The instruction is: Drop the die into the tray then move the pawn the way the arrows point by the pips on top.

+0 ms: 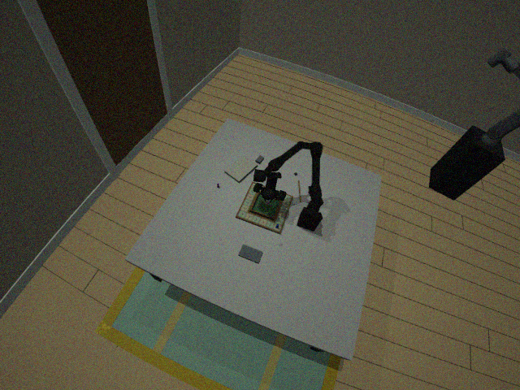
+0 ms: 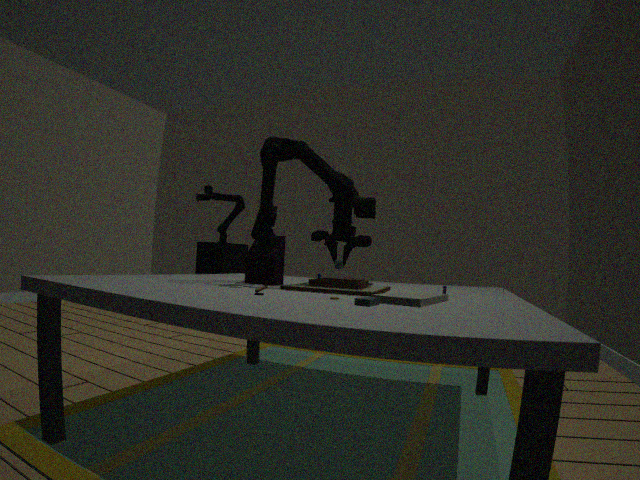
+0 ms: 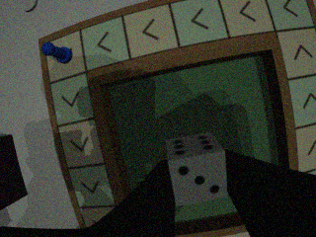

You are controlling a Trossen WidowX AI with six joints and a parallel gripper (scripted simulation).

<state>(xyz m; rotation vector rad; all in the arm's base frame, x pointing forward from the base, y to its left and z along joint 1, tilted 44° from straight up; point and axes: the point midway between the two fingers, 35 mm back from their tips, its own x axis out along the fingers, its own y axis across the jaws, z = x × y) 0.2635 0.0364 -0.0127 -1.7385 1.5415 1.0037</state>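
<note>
My gripper tip is 120 mm past the blue pawn, 80 mm to the right of it and 50 mm above it. Round my gripper tip: pencil 240 mm to the right, 130 mm behind, 80 mm below; white die right at my gripper tip; green dice tray 70 mm below, 10 mm to the right, 10 mm ahead.
</note>
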